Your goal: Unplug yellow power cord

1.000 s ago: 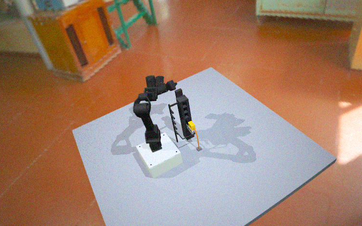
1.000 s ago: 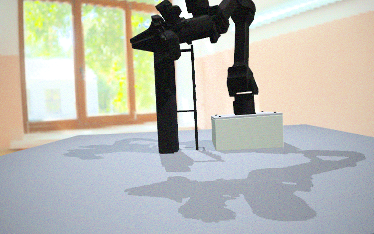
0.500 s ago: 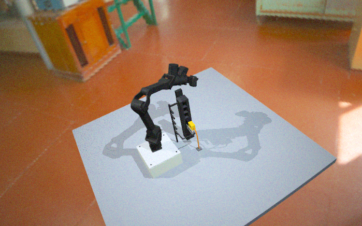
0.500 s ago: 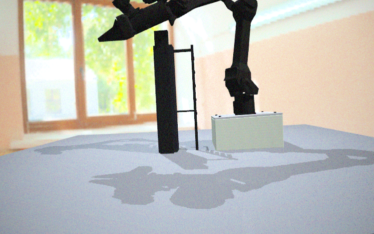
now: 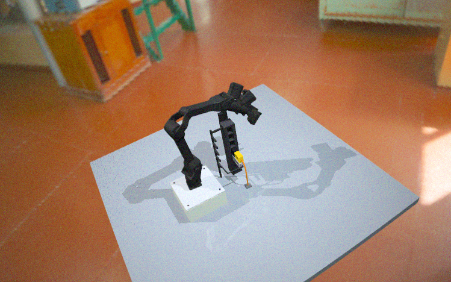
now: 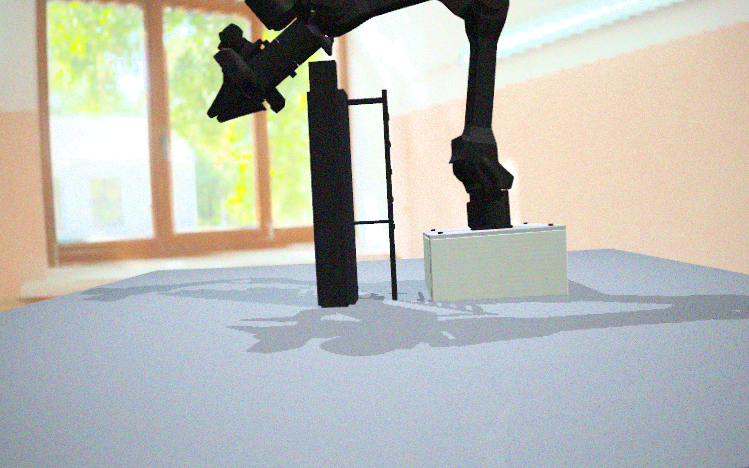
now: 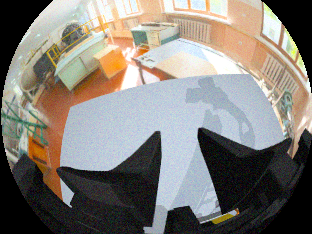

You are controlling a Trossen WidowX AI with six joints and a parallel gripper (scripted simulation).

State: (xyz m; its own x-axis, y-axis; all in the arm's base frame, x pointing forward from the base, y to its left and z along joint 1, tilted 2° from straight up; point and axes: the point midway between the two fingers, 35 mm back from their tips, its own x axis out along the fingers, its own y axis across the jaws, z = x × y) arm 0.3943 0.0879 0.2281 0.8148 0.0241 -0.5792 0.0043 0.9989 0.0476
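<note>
Right now the yellow plug is 180 mm behind my gripper tip, 80 mm to the right of it and 130 mm below it.
</note>
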